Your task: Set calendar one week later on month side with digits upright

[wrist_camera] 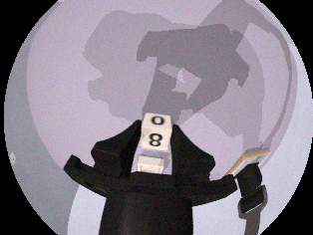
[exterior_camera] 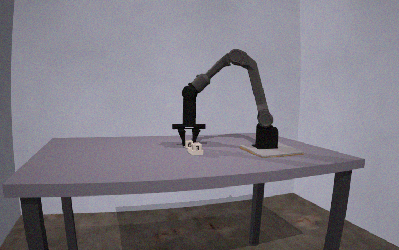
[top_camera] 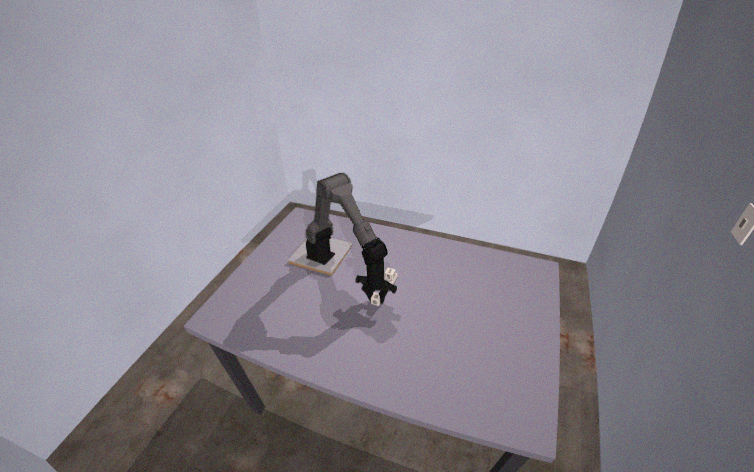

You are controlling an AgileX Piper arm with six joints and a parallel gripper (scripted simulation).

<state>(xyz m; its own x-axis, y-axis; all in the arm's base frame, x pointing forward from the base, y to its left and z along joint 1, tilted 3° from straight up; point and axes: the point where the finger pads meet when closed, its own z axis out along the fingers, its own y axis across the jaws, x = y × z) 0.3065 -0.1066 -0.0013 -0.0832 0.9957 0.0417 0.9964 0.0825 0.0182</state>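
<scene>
My hand is right at the cream cube. The rest, counted from my hand: tray: 10 mm behind, 110 mm to the left, 10 mm below.
</scene>
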